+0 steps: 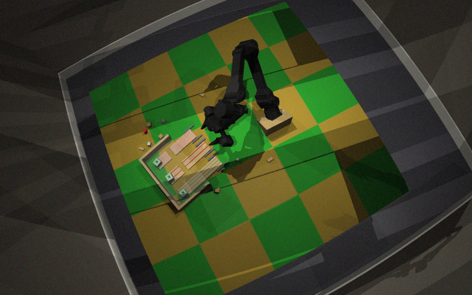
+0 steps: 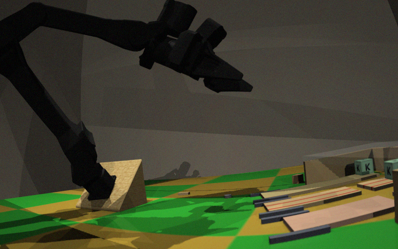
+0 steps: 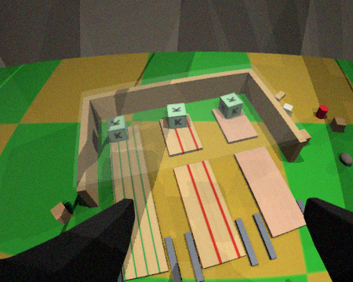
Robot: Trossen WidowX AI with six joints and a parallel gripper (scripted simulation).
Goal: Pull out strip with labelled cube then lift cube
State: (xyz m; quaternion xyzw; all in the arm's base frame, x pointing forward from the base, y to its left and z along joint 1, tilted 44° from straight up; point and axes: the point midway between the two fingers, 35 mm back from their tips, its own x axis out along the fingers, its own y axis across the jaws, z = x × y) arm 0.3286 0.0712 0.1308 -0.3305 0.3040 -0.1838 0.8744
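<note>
The grey disc is 80 mm behind my gripper tip, 120 mm to the left of it and 200 mm below it.
</note>
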